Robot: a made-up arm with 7 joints. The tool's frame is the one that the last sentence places.
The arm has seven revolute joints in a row. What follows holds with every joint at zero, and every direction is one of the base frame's. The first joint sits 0.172 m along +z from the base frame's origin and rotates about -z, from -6.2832 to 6.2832 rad. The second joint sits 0.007 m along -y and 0.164 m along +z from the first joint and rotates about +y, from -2.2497 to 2.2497 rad. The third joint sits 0.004 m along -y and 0.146 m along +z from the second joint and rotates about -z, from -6.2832 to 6.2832 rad. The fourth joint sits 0.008 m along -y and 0.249 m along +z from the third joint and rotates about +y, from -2.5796 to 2.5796 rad. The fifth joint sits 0.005 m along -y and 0.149 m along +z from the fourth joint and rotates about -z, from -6.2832 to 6.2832 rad. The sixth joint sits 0.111 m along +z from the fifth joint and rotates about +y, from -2.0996 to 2.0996 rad. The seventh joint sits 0.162 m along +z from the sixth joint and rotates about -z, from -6.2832 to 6.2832 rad. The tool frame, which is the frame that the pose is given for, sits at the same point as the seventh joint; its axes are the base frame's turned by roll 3.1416, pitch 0 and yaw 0 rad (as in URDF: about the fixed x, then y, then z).
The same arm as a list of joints. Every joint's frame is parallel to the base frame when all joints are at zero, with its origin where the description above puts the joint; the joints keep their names.
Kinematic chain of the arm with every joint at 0, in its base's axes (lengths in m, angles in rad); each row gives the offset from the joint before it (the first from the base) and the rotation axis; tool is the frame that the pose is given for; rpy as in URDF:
joint 1: xyz 0 0 0.172 axis -z
joint 2: xyz 0 -0.007 0.164 axis +y
joint 3: xyz 0 -0.004 0.146 axis -z
joint 4: xyz 0 -0.008 0.249 axis +y
joint 5: xyz 0 -0.005 0.149 axis -z
joint 6: xyz 0 0 0.111 axis +y
joint 7: xyz 0 0 0.162 axis -z
tool: xyz 0 0 0 rpy -3.1416 0 0
Joint limits (rad, base to tool): -6.2832..6.2832 -2.2497..2.2497 -6.2832..6.2832 -2.5796..2.5796 -6.2832..6.2832 -2.0996..2.0996 -6.2832..6.2832

